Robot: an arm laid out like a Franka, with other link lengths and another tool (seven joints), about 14 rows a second.
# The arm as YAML. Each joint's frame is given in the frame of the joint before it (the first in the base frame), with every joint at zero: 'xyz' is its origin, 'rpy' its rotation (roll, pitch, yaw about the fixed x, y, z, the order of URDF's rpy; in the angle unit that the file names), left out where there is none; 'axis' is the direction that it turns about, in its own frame. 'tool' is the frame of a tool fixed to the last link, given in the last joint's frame.
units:
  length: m
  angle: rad
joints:
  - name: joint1
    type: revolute
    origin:
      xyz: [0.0, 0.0, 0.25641]
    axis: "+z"
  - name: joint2
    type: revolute
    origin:
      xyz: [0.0, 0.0, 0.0]
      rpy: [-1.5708, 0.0, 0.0]
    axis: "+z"
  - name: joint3
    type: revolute
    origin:
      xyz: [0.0, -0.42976, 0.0]
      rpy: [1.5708, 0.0, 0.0]
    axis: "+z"
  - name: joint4
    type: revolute
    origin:
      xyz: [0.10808, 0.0, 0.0]
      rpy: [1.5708, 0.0, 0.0]
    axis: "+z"
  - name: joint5
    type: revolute
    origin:
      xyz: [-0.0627, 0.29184, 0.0]
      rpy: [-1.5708, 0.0, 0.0]
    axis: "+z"
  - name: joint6
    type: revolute
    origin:
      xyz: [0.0, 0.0, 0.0]
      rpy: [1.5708, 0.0, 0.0]
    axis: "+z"
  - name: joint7
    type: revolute
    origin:
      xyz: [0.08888, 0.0, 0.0]
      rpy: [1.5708, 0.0, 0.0]
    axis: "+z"
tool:
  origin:
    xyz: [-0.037, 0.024, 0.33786]
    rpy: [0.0, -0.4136, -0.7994]
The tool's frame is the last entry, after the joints.
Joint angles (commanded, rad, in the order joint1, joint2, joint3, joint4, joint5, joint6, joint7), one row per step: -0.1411 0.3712 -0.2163 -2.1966 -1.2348 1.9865 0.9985; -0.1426 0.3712 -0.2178 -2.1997 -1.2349 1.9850 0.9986; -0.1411 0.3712 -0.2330 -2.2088 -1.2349 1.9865 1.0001; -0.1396 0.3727 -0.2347 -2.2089 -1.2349 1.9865 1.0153; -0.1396 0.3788 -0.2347 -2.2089 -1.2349 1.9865 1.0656; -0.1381 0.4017 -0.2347 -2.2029 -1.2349 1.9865 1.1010; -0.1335 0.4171 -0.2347 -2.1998 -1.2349 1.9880 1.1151; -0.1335 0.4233 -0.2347 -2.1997 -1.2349 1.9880 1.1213; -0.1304 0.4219 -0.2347 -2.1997 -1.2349 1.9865 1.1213; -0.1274 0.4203 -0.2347 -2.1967 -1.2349 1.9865 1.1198; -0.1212 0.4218 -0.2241 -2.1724 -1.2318 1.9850 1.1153; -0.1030 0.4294 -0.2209 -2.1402 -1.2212 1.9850 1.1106; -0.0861 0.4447 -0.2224 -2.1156 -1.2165 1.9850 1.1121; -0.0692 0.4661 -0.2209 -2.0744 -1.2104 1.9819 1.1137; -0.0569 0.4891 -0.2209 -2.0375 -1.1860 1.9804 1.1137; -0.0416 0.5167 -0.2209 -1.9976 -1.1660 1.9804 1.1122
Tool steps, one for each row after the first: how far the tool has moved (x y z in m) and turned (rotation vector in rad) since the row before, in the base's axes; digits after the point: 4 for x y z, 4 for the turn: -0.0028 -0.0008 -0.0001 -0.0005 0.0037 -0.0039; -0.0086 -0.0033 -0.0003 -0.0019 0.0072 -0.0132; -0.0003 0.0003 -0.0009 -0.0057 -0.0110 -0.0066; -0.0009 0.0012 -0.0042 -0.0169 -0.0358 -0.0215; 0.0016 0.0007 -0.0091 -0.0115 -0.0124 -0.0130; 0.0026 0.0017 -0.0064 -0.0031 -0.0002 -0.0003; -0.0004 0.0002 -0.0027 -0.0014 0.0009 -0.0026; 0.0010 0.0009 0.0009 -0.0012 -0.0006 0.0023; 0.0026 0.0006 0.0013 -0.0007 -0.0031 0.0039; 0.0157 0.0032 0.0027 -0.0015 -0.0181 0.0166; 0.0197 0.0060 0.0016 -0.0011 -0.0216 0.0172; 0.0147 0.0043 -0.0018 -0.0044 -0.0105 0.0133; 0.0212 0.0044 -0.0010 -0.0082 -0.0194 0.0148; 0.0140 0.0059 -0.0059 0.0042 -0.0174 -0.0046; 0.0172 0.0069 -0.0071 0.0032 -0.0142 0.0041
